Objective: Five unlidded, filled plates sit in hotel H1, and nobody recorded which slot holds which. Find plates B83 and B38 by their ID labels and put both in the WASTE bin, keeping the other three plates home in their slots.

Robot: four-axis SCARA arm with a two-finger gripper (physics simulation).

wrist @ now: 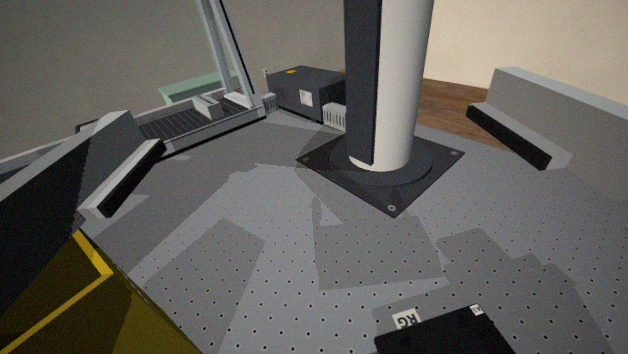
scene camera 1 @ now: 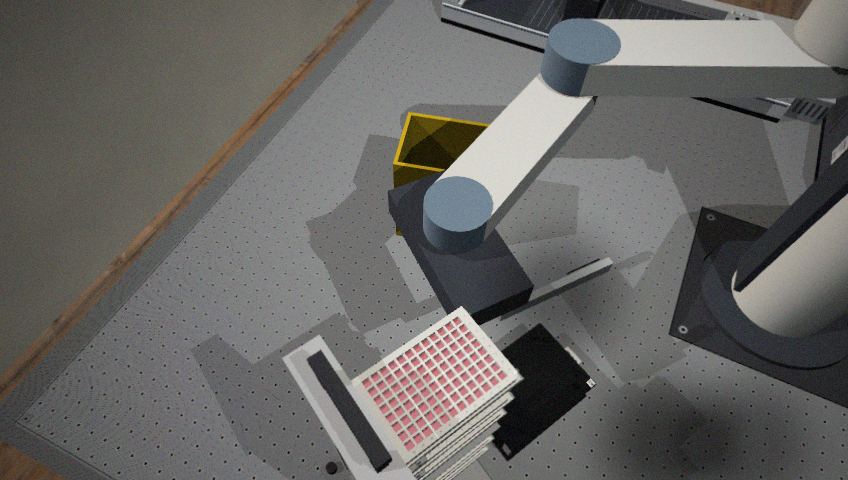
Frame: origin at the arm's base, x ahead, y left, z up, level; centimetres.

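Where they show: gripper, between the fingertips: [wrist: 312, 109] [scene camera 1: 567, 212]; arm's base, origin of its link: [wrist: 378, 160] [scene camera 1: 771, 302].
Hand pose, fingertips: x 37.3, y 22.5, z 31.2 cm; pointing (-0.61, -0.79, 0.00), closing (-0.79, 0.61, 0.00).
Each offset is from my fingertips to the top centre of the thing. "spot": to the spot under its first point.
The hotel {spot: dy +34.0, dx +14.4, dz +13.2 cm} [scene camera 1: 302, 356], a pale upright frame with a dark strip, stands at the bottom of the scene view. White plates are stacked in it; the top plate {dy +29.5, dx +4.7, dz +8.9 cm} [scene camera 1: 440, 380] shows pink-filled wells and no lid. Edges of several plates show below it, and no ID label is readable. The yellow bin [scene camera 1: 407, 176] [wrist: 155, 325] is partly behind the arm in the scene view and at the lower left of the wrist view; its inside is partly hidden. My gripper [wrist: 312, 109] is open and empty, its fingers wide apart. In the scene view its dark body is between bin and hotel.
A black plate stand [scene camera 1: 544, 380] [wrist: 442, 334] lies right of the hotel, with an RG label beside it. The robot's column [scene camera 1: 791, 291] [wrist: 397, 90] stands on a dark base plate at the right. A framed deck [scene camera 1: 493, 29] [wrist: 215, 131] and a dark box {spot: dy -62.5, dx -40.8, dz -22.2 cm} [wrist: 290, 92] stand behind.
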